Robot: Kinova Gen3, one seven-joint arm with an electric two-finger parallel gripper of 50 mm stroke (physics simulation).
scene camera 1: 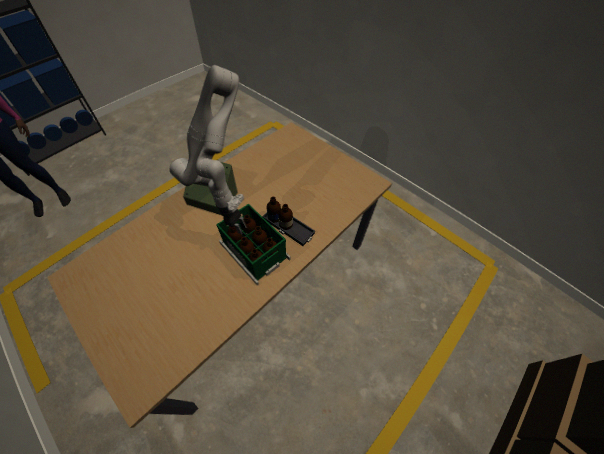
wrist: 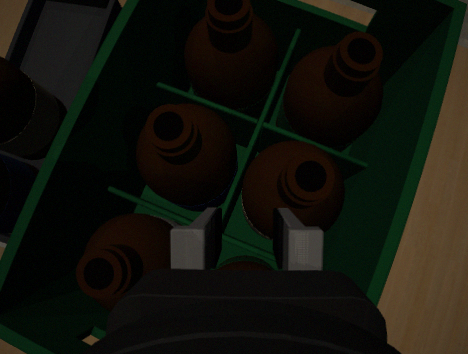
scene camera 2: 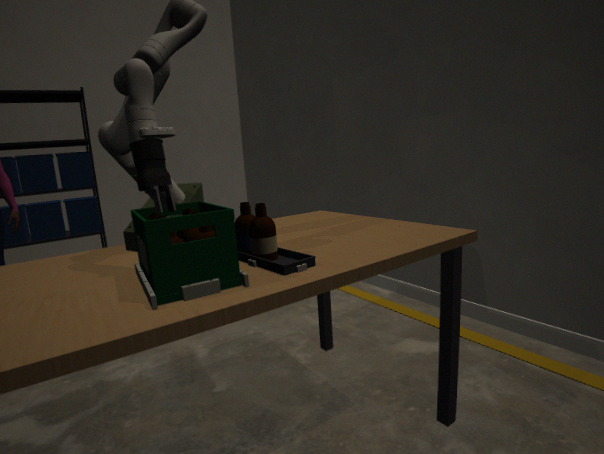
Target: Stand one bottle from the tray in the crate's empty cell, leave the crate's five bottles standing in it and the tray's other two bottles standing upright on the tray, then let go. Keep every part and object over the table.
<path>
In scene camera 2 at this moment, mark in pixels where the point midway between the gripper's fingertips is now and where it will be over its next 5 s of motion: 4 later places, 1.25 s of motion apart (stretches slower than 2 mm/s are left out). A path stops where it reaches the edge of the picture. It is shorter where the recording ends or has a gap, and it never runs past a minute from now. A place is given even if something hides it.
My gripper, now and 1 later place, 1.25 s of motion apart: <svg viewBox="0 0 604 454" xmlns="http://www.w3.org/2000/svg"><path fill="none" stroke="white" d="M166 212L151 148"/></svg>
</path>
